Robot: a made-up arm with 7 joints.
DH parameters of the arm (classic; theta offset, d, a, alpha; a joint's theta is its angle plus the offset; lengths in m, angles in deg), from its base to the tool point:
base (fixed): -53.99 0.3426 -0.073 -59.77
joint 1: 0 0.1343 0.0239 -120.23
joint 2: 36.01 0.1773 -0.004 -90
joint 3: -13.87 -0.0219 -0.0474 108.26
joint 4: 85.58 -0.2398 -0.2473 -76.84
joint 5: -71.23 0.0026 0.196 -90
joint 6: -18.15 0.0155 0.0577 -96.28
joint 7: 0 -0.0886 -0.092 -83.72
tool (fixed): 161.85 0.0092 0 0
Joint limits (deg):
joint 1: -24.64..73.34
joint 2: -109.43..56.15
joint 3: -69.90..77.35
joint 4: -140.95..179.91
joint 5: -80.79..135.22
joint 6: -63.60..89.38
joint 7: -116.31..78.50
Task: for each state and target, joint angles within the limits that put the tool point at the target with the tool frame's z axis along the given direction. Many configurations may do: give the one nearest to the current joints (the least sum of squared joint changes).
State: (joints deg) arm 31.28 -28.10 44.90 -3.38 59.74 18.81 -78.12
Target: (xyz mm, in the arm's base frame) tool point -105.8 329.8 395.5 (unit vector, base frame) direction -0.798 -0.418 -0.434
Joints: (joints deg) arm 37.96 -19.43 58.44 9.58 78.32 -0.87 -78.07
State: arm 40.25 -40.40 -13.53 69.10 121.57 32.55 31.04
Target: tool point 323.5 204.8 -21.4 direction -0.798 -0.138 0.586
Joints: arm 48.57 -49.45 -57.98 84.91 135.22 -2.34 37.35
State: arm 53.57 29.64 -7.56 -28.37 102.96 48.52 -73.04
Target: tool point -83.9 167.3 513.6 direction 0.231 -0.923 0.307
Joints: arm 32.44 -1.18 34.62 -44.54 93.78 51.94 -87.89
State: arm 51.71 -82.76 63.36 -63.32 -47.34 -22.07 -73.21
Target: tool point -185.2 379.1 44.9 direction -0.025 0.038 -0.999
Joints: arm 4.73 -56.81 68.14 -57.93 -30.40 -35.68 -59.39
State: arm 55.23 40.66 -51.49 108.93 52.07 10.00 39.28
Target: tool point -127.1 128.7 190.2 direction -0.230 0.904 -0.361
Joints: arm 48.07 55.44 -69.90 116.18 22.49 16.36 6.29
